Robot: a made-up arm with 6 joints.
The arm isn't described. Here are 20 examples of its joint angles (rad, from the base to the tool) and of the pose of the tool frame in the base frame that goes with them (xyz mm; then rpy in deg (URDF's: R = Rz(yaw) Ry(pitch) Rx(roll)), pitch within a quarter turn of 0, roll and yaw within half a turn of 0).
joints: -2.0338 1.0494 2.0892 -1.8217 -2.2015 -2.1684
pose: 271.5 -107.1 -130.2 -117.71 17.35 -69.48
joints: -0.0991 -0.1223 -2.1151 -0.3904 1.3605 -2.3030
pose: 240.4 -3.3 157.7 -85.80 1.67 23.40
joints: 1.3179 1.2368 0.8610 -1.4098 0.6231 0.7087
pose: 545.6 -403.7 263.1 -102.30 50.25 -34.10
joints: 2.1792 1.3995 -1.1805 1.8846 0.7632 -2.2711
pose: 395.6 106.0 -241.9 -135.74 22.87 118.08
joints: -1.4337 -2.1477 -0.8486 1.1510 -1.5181 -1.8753
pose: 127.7 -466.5 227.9 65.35 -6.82 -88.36
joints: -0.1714 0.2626 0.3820 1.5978 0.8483 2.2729
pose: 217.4 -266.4 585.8 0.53 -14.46 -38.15
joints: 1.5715 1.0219 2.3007 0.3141 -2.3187 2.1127
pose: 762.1 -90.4 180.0 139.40 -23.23 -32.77
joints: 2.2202 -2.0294 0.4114 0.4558 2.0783 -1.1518
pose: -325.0 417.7 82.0 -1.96 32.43 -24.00
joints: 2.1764 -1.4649 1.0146 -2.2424 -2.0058 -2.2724
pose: -238.4 -379.4 -10.1 29.38 -10.84 -99.77
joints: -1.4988 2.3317 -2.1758 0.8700 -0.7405 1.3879
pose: 81.3 -230.5 247.5 -60.02 -15.87 -54.33
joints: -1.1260 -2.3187 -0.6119 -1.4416 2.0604 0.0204
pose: -7.4 -390.8 -152.6 66.61 -64.00 -108.49
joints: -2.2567 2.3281 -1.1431 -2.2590 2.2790 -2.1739
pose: 461.3 -250.9 -101.8 3.97 28.99 -133.28
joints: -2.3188 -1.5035 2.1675 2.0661 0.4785 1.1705
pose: -179.1 58.8 179.6 -125.16 32.65 -35.92
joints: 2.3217 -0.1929 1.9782 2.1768 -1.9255 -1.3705
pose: 223.7 -130.2 -409.9 -8.20 -30.38 1.20
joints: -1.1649 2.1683 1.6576 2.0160 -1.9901 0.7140
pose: 510.4 -377.0 185.2 -92.03 28.65 21.46
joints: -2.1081 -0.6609 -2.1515 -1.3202 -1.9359 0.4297
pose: -297.3 147.2 -141.2 78.47 -28.38 104.74
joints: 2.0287 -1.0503 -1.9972 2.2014 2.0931 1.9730
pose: -409.3 196.2 -83.7 131.18 9.76 86.25
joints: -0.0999 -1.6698 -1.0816 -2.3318 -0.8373 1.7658
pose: -357.3 136.5 191.6 -173.63 -28.82 47.36
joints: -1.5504 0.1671 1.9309 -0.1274 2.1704 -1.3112
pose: 309.0 639.8 275.0 177.17 -35.34 163.66
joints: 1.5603 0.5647 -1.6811 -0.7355 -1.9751 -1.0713
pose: -95.7 -380.8 264.5 147.22 34.93 -144.92
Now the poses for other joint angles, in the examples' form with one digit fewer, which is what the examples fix.
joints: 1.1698 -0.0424 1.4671 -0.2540 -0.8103 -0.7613
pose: 20 -480 495 122.4 1.8 52.1
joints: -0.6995 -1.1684 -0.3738 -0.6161 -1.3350 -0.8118
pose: -450 200 1 -83.2 -43.4 160.8
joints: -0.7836 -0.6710 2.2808 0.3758 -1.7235 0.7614
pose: -173 500 443 -56.9 43.4 -166.3
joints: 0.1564 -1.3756 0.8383 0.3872 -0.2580 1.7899
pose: -534 -177 -90 29.8 16.4 -74.2
